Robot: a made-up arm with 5 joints.
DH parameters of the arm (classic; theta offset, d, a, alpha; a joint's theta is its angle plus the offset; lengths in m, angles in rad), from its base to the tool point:
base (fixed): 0 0.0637 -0.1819 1.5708
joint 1: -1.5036 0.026 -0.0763 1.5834
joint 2: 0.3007 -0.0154 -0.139 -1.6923
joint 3: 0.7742 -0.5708 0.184 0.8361
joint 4: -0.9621 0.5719 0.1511 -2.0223
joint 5: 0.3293 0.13 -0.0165 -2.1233
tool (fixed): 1.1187 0.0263 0 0
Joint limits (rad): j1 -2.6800..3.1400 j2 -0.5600..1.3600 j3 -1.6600..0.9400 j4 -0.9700..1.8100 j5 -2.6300..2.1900
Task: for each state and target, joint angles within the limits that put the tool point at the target. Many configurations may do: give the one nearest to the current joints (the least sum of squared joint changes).
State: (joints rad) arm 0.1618 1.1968 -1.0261 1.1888 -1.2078
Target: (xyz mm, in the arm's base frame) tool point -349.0 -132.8 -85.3
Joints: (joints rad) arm 0.3652 0.8685 -0.6253 1.5720 -1.1886
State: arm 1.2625 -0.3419 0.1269 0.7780 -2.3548
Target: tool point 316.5 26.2 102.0
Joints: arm 0.8627 0.3674 0.7444 0.0238 -2.4471
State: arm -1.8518 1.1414 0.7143 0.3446 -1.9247
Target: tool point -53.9 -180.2 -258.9
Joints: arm -0.9679 1.2640 0.7980 1.1470 -1.9522
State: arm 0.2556 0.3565 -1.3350 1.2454 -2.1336
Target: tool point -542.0 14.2 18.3
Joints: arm 0.1360 0.3570 -1.2146 1.4263 -2.1367
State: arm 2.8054 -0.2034 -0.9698 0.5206 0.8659
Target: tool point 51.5 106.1 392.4
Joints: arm 3.1400 -0.0636 -0.3503 -0.0184 0.9445
